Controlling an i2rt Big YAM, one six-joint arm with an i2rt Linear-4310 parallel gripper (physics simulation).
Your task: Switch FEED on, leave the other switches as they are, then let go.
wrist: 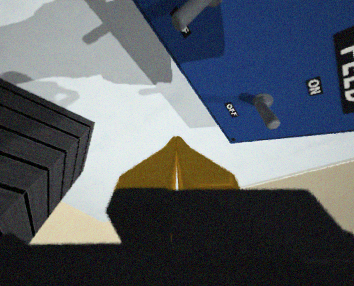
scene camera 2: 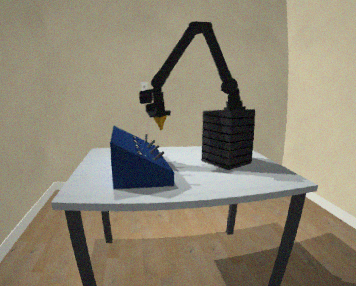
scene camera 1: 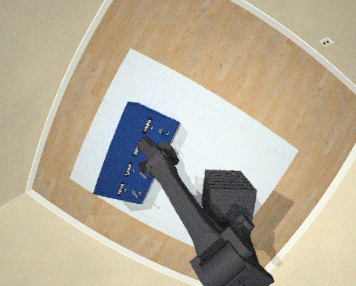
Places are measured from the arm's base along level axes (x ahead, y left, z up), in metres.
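Pixels of known places: gripper, fingertip midpoint: (wrist: 176, 142) (scene camera 2: 161, 129) (scene camera 1: 170, 151); arm's base, link origin: (scene camera 2: 234, 109) (scene camera 1: 234, 217).
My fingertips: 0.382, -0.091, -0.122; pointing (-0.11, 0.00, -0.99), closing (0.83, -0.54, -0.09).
Ahead of a thing's pixels: the offset from my fingertips to its middle, as dx, dy, dz. Level surfaces: height alone.
The blue switch panel @[+0.144, +0.139, -0.107] (scene camera 1: 117, 145) (scene camera 2: 135, 167) (wrist: 270, 55) slopes down toward the arm's base. The FEED lever @[+0.081, -0.047, -0.052] (scene camera 1: 161, 131) (scene camera 2: 146, 137) (wrist: 267, 112) sits between its OFF and ON marks. In scene view 2 it stands more upright than the other levers and tilts up the slope, toward ON. The LAMP lever @[+0.049, +0.191, -0.059] (scene camera 1: 143, 175) and VALVE lever @[+0.039, +0.311, -0.059] (scene camera 1: 136, 194) lean down the slope. The DRIVE lever @[+0.058, +0.071, -0.059] (wrist: 192, 12) leans over its OFF mark; the arm hides it in scene view 1. My gripper (scene camera 2: 161, 129) (wrist: 176, 142) is shut and empty, above the panel and apart from the levers.
The black ribbed block (scene camera 1: 230, 192) (scene camera 2: 228, 140) (wrist: 42, 155) under the arm's base stands on the white table @[dz -0.173] (scene camera 1: 215, 120) (scene camera 2: 200, 195), to the right of the panel. The arm reaches from it over the panel's lower side.
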